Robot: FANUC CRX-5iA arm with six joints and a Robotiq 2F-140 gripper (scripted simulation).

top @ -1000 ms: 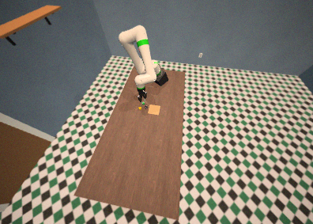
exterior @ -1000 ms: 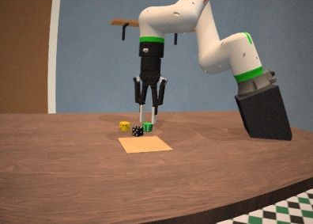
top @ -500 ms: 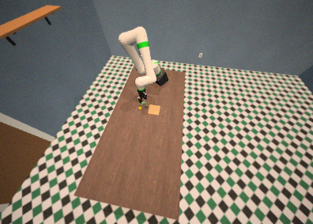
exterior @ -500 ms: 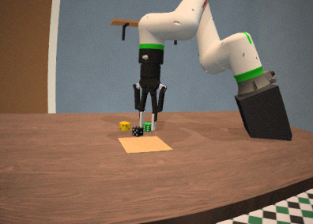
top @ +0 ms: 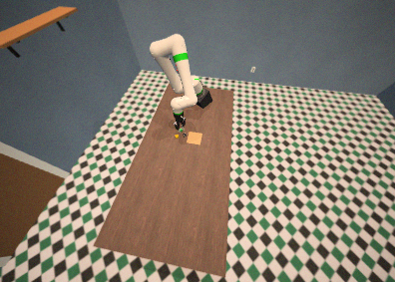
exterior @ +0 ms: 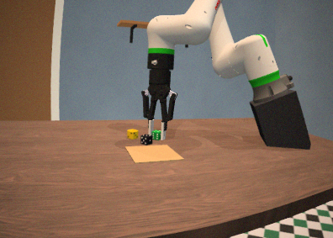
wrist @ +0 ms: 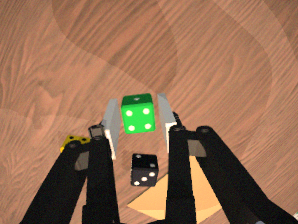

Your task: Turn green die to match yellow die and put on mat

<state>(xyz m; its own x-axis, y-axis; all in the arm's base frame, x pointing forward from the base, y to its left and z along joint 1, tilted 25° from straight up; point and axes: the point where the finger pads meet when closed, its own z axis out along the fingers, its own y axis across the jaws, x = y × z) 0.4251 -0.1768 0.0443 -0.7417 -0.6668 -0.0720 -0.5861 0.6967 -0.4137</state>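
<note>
Now: the green die 20 mm below my hand. Round my hand: yellow die: 80 mm ahead, 40 mm to the right, 20 mm below; then black die: 60 mm ahead, 40 mm to the left, 20 mm below; then mat: 90 mm ahead, 150 mm to the left, 30 mm below.
</note>
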